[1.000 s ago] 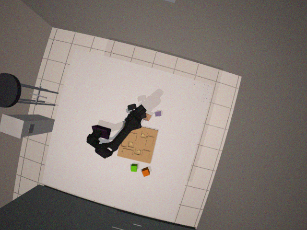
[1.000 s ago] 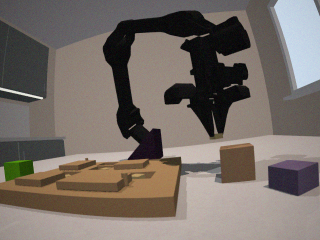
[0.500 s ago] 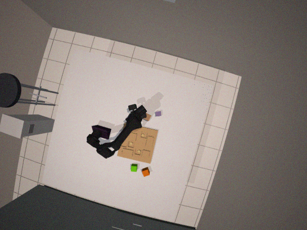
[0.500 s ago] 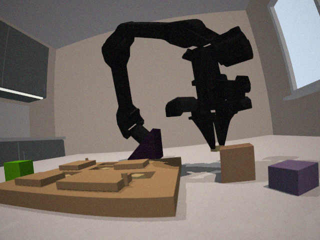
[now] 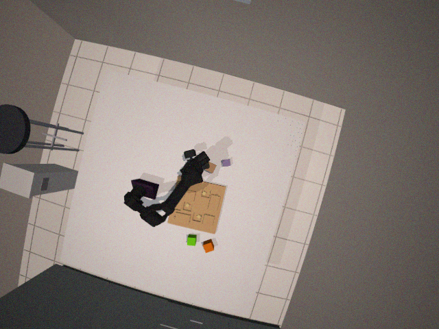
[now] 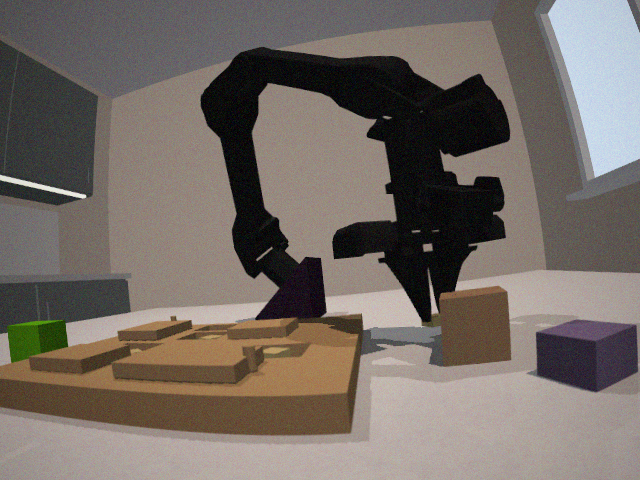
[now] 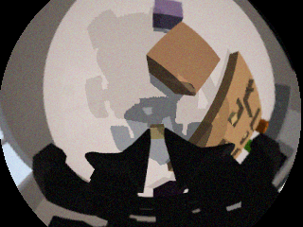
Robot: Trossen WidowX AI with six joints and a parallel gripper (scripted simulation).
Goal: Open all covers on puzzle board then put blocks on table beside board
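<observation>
The tan puzzle board lies 25 cm to the right of my gripper tip and 4 cm ahead of it. From my gripper tip the other things lie so: brown block 9 cm ahead, 1 cm to the left, 1 cm above; green block 44 cm to the right, 3 cm ahead, 1 cm above; purple block 18 cm ahead, 4 cm to the left.
</observation>
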